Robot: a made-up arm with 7 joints.
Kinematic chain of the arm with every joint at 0, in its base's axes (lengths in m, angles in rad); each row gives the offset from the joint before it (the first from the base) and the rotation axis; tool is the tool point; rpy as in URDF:
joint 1: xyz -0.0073 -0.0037 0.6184 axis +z
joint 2: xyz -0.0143 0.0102 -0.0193 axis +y
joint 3: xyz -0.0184 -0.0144 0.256 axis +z
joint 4: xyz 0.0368 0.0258 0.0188 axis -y
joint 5: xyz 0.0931 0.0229 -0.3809 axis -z
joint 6: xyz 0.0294 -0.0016 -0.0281 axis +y
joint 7: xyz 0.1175 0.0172 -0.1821 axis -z
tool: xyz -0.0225 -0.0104 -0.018 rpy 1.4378 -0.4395 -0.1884
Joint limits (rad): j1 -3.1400..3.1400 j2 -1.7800..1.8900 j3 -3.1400..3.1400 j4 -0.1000..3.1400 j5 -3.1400..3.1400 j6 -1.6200..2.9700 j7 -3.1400..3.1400
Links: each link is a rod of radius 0.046 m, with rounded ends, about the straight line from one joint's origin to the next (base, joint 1, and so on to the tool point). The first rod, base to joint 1, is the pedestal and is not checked.
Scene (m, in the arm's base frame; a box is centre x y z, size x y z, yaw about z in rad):
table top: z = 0
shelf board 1: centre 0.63 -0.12 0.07 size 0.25 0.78 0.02 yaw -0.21
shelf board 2: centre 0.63 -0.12 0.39 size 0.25 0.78 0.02 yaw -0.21
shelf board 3: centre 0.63 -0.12 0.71 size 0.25 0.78 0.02 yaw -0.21
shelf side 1: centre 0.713 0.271 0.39 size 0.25 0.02 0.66 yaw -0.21
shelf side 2: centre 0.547 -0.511 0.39 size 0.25 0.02 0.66 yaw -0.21
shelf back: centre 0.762 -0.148 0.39 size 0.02 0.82 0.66 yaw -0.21
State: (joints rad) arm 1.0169 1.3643 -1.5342 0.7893 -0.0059 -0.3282 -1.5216
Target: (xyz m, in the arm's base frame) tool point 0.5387 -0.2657 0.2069
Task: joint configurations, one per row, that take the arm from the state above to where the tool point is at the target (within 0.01 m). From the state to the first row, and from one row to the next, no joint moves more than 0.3 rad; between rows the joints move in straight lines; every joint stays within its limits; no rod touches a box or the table.
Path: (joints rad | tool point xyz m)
1: 1.1560 1.3698 -1.5191 0.5063 0.0646 -0.5646 -1.5206 | 0.5172 -0.2515 0.5611
2: 1.2951 1.3754 -1.5040 0.2233 0.1350 -0.8011 -1.5195 | 0.4298 -0.2334 0.5615
3: 1.4342 1.3809 -1.4889 -0.0597 0.2055 -1.0375 -1.5185 | 0.3360 -0.2114 0.5727
4: 1.3020 1.3987 -1.3046 0.1245 0.0729 -0.8321 -1.5204 | 0.3728 -0.2324 0.4591
5: 1.1699 1.4165 -1.1203 0.3087 -0.0597 -0.6266 -1.5224 | 0.3735 -0.2392 0.3316
6: 1.0377 1.4344 -0.9361 0.4930 -0.1922 -0.4211 -1.5244 | 0.3437 -0.2241 0.2069
7: 0.9129 1.5699 -1.0130 0.7837 -0.1729 -0.3419 -1.5381 | 0.4487 -0.2489 0.2087
8: 0.7882 1.7054 -1.0900 1.0744 -0.1536 -0.2626 -1.5518 | 0.5387 -0.2657 0.2069

